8 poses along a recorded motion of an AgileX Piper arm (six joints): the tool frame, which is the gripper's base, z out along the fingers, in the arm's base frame.
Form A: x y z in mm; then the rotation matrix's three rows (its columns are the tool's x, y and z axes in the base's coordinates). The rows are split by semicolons.
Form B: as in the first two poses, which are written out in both.
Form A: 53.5 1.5 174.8; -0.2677 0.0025 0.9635; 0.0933 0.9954 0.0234; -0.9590 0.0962 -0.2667
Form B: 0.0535 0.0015 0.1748; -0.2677 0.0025 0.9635; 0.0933 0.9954 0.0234; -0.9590 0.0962 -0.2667
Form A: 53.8 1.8 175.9; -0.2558 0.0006 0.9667; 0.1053 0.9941 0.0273; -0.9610 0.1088 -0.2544
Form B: 0.0538 0.0018 0.1759; -0.2558 0.0006 0.9667; 0.1053 0.9941 0.0273; -0.9610 0.1088 -0.2544
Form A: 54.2 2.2 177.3; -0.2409 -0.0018 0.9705; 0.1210 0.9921 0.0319; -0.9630 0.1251 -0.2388
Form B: 0.0542 0.0022 0.1773; -0.2409 -0.0018 0.9705; 0.1210 0.9921 0.0319; -0.9630 0.1251 -0.2388
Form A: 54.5 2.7 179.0; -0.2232 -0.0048 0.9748; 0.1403 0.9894 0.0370; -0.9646 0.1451 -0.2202
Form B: 0.0545 0.0027 0.1790; -0.2232 -0.0048 0.9748; 0.1403 0.9894 0.0370; -0.9646 0.1451 -0.2202
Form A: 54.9 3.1 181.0; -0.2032 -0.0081 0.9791; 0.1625 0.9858 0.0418; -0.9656 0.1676 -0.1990
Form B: 0.0549 0.0031 0.1810; -0.2032 -0.0081 0.9791; 0.1625 0.9858 0.0418; -0.9656 0.1676 -0.1990
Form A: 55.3 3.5 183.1; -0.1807 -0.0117 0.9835; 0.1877 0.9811 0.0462; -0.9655 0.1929 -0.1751
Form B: 0.0553 0.0035 0.1831; -0.1807 -0.0117 0.9835; 0.1877 0.9811 0.0462; -0.9655 0.1929 -0.1751
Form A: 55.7 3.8 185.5; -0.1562 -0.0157 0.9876; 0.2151 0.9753 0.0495; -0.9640 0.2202 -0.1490
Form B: 0.0557 0.0038 0.1855; -0.1562 -0.0157 0.9876; 0.2151 0.9753 0.0495; -0.9640 0.2202 -0.1490
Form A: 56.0 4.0 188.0; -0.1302 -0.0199 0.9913; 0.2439 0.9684 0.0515; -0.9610 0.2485 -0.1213
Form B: 0.0560 0.0040 0.1880; -0.1302 -0.0199 0.9913; 0.2439 0.9684 0.0515; -0.9610 0.2485 -0.1213
